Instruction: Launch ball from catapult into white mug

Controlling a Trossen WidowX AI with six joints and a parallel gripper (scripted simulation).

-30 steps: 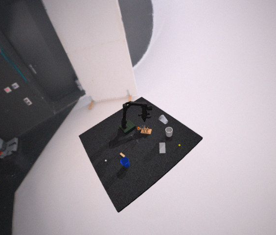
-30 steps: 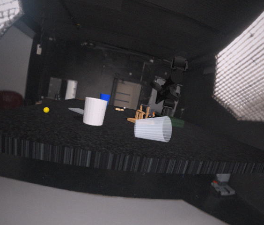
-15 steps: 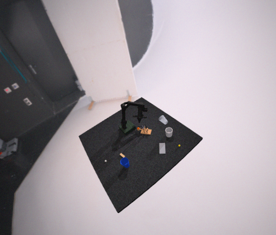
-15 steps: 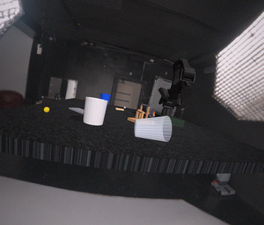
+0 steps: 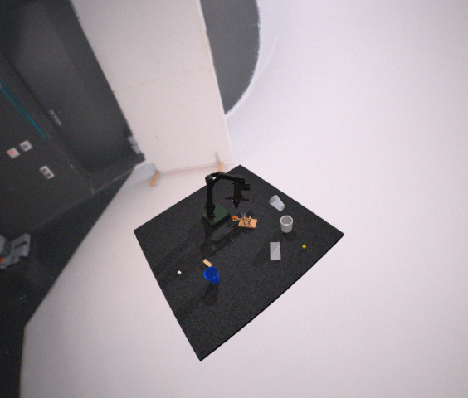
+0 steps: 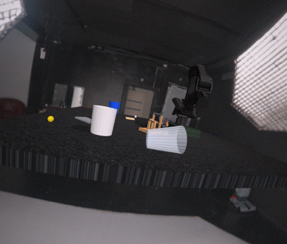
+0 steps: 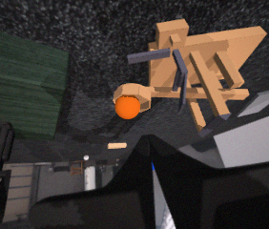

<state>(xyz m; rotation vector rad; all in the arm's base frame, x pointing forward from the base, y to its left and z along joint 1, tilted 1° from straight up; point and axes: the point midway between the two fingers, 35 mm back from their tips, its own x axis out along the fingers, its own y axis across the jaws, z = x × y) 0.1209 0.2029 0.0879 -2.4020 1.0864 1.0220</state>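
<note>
Right now the orange ball is 6 cm below my gripper tip, 4 cm to the right of it and 2 cm ahead of it. Also, from my gripper tip: white mug: 34 cm ahead, 24 cm to the left, 9 cm below; then wooden catapult: 7 cm below, 6 cm ahead, 1 cm to the left; then grey flat plate: 44 cm ahead, 11 cm below, 4 cm to the left.
</note>
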